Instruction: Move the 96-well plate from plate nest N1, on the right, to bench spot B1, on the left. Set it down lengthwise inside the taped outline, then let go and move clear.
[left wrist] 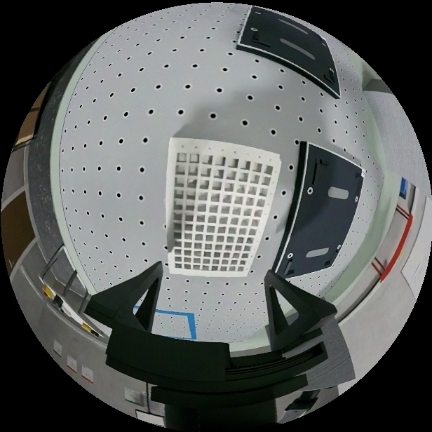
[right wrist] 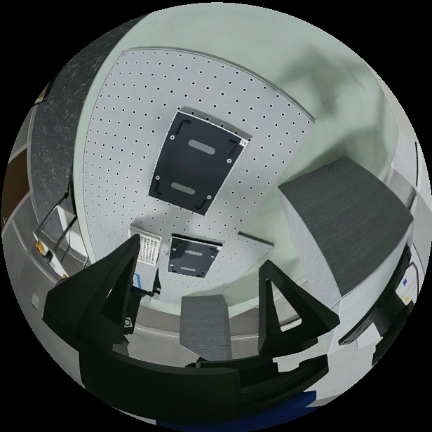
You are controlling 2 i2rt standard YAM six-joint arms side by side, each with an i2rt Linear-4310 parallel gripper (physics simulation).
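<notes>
The white 96-well plate (left wrist: 220, 210) (right wrist: 149, 246) lies flat on the perforated board, beside a dark plate nest (left wrist: 325, 215) (right wrist: 194, 256) and outside it. A second dark nest (left wrist: 290, 45) (right wrist: 197, 162) lies farther right on the board. I cannot tell from a label which nest is N1. The blue taped outline (left wrist: 175, 314) (right wrist: 137, 281) shows in part behind the fingers. My left gripper (left wrist: 215, 272) is open and empty, above the board near one short end of the plate. My right gripper (right wrist: 206, 255) is open and empty, high up and away from the plate.
The perforated board (left wrist: 110, 150) (right wrist: 120, 100) has a pale green border. Grey block-shaped bodies (right wrist: 350, 220) (right wrist: 205, 320) stand at the board's right and far side in the right wrist view. A red frame (left wrist: 397, 245) is beyond the border in the left wrist view.
</notes>
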